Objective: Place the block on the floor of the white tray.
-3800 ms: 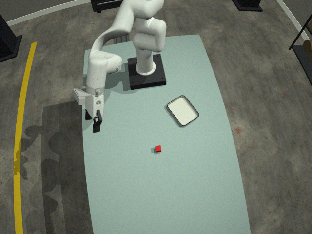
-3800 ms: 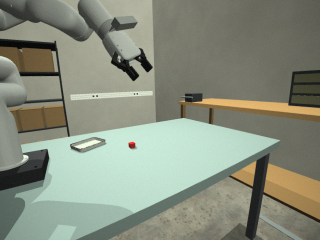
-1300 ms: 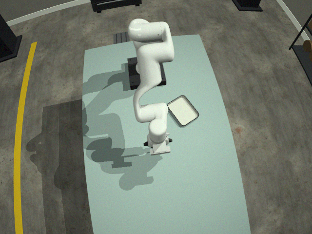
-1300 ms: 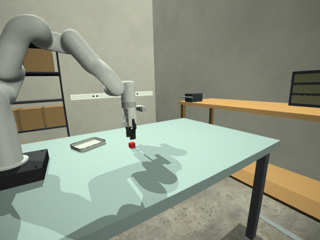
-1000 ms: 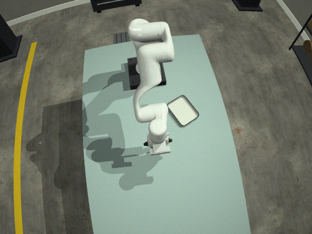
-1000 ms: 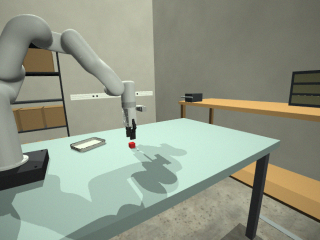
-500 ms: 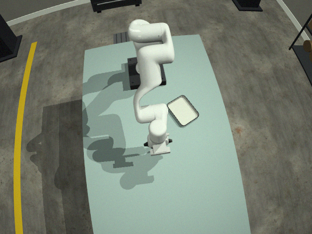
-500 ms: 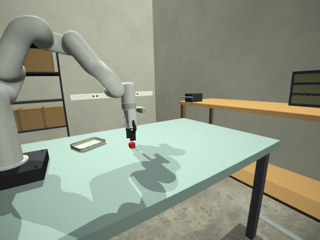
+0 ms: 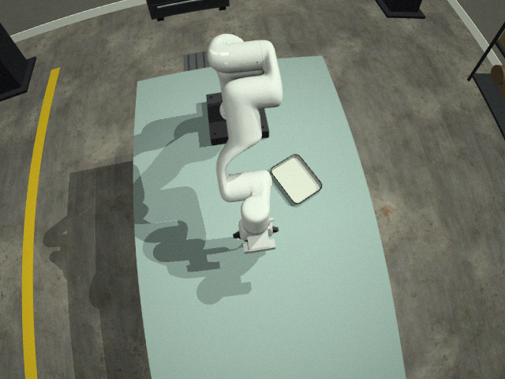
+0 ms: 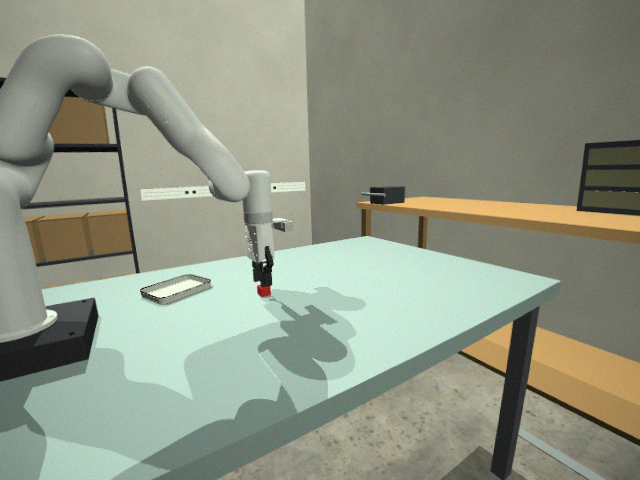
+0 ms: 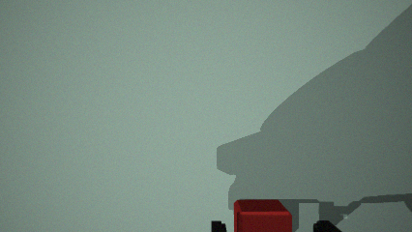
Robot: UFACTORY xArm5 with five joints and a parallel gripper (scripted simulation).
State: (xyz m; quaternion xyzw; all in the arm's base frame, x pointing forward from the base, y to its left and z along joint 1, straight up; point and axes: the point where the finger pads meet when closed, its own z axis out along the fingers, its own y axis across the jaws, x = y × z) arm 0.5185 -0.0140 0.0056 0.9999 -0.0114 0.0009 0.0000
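The red block is 40 mm below my hand. The rest, counted from my hand: white tray (200 mm behind, 180 mm to the left, 40 mm below).
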